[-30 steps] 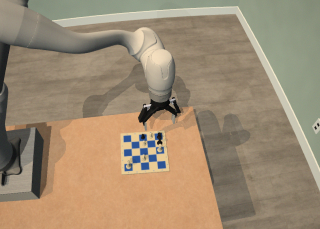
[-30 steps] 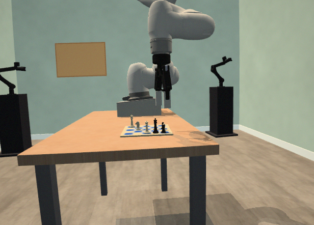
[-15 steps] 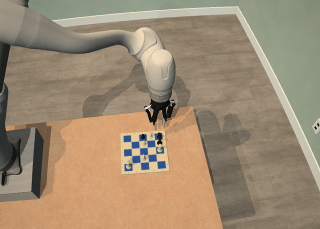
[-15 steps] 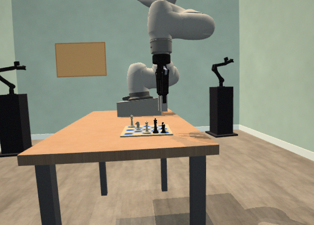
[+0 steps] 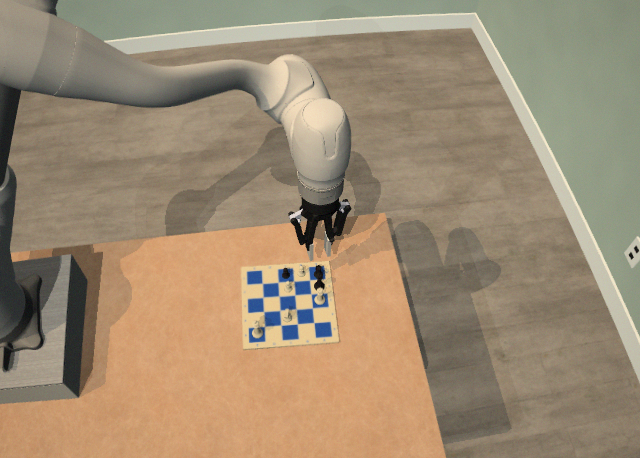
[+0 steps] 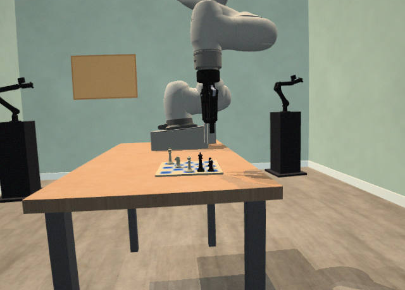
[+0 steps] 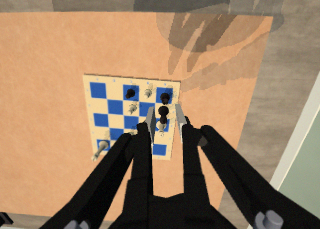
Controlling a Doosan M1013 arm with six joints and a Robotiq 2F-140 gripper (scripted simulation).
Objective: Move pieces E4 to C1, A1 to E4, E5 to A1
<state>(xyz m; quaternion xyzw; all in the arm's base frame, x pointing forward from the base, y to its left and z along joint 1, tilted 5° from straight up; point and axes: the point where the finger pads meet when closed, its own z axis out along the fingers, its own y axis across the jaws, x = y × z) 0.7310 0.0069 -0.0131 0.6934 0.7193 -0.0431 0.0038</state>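
Right now my hand is 17 cm past the tall white piece, 12 cm to the left of it and 9 cm above it. The rest, counted from my hand: chessboard (9 cm behind, 6 cm to the right, 13 cm below).
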